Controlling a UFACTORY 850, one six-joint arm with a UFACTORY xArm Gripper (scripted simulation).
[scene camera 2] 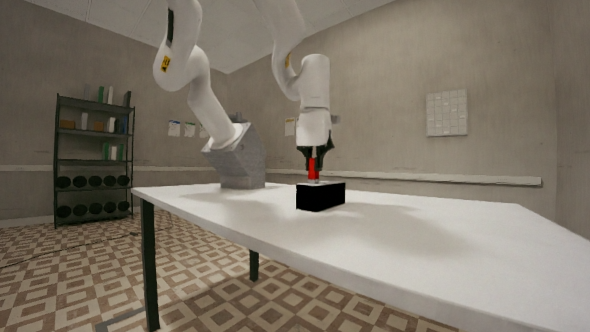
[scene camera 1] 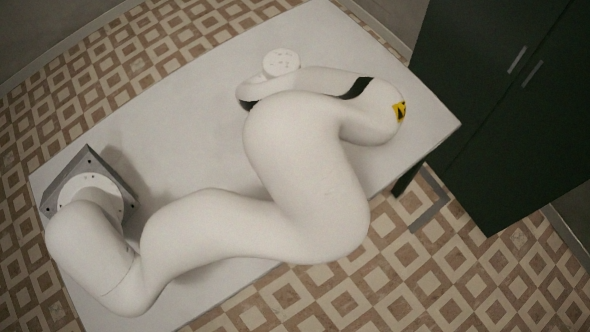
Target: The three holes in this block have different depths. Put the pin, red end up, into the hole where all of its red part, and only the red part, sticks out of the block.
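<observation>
Gripper [scene camera 2: 313, 171]. Black block [scene camera 2: 315, 198].
</observation>
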